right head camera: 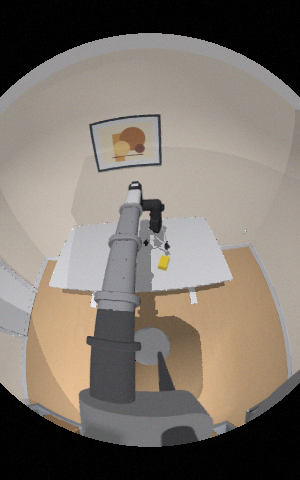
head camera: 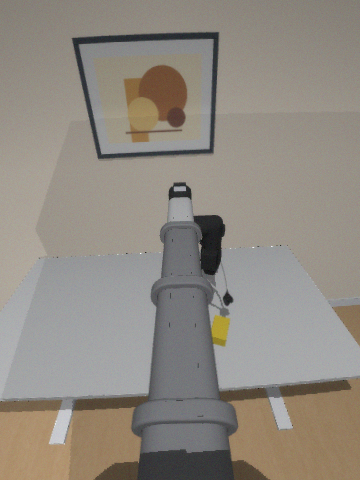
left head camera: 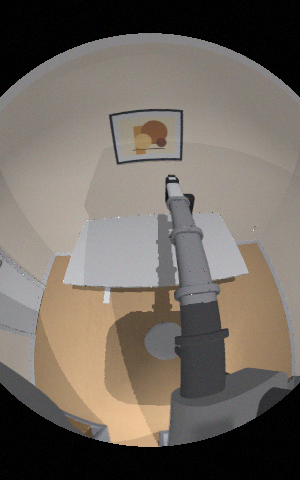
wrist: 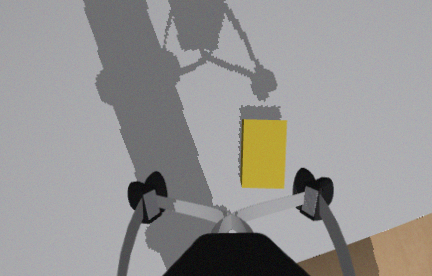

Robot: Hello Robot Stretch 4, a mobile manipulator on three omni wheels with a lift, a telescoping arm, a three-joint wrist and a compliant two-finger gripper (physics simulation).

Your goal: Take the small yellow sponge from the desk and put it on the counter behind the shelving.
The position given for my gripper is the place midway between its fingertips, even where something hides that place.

Observation:
I see my gripper (wrist: 229, 186), a small yellow sponge (wrist: 263, 143), a desk (head camera: 84, 326) and a framed picture (head camera: 146, 94).
The desk is seen too in the right head camera view (right head camera: 195, 258), in the left head camera view (left head camera: 126, 251) and in the wrist view (wrist: 101, 101). The framed picture shows as well in the right head camera view (right head camera: 135, 140) and in the left head camera view (left head camera: 145, 134).

